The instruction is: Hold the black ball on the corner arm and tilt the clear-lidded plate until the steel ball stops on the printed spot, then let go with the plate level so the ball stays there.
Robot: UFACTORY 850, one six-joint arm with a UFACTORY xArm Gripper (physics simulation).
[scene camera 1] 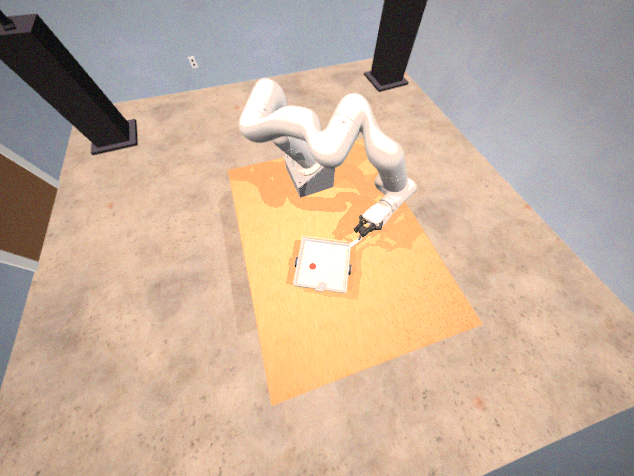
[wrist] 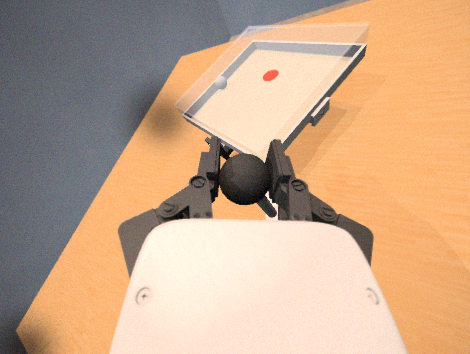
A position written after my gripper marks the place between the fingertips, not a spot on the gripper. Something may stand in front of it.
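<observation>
I can see my gripper, which appears at [scene camera 1: 358,233] and again at [wrist: 244,151]. There is a clear-lidded plate [scene camera 1: 323,264] too, and the wrist view also has the plate [wrist: 273,80].
</observation>
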